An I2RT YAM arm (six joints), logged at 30 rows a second.
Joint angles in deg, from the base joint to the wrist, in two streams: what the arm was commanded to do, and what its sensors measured. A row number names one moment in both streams.
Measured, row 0:
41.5, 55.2, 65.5, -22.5, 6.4, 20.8
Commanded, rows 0 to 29:
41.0, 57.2, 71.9, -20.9, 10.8, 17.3
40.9, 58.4, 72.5, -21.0, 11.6, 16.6
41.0, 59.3, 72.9, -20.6, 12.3, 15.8
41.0, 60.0, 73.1, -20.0, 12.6, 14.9
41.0, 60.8, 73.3, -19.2, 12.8, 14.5
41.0, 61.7, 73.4, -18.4, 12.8, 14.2
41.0, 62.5, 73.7, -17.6, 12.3, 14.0
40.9, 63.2, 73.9, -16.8, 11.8, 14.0
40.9, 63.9, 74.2, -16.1, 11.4, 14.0
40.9, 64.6, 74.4, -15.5, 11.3, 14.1
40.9, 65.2, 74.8, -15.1, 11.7, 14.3
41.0, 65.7, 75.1, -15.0, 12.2, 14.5
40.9, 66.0, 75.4, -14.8, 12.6, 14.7
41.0, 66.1, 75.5, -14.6, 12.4, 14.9
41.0, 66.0, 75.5, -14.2, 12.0, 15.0
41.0, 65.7, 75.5, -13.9, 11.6, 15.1
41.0, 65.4, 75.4, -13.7, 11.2, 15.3
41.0, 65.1, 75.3, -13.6, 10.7, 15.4
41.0, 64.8, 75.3, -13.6, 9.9, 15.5
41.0, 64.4, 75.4, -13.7, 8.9, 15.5
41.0, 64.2, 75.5, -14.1, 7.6, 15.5
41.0, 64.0, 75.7, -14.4, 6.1, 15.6
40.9, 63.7, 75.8, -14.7, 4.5, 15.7
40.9, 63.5, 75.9, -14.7, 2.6, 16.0
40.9, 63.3, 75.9, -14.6, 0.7, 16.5
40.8, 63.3, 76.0, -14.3, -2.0, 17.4
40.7, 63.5, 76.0, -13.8, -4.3, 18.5
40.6, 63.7, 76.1, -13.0, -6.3, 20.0
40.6, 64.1, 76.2, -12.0, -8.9, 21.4
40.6, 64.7, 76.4, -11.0, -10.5, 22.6
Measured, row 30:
41.3, 65.1, 73.0, -16.3, -0.1, 17.7
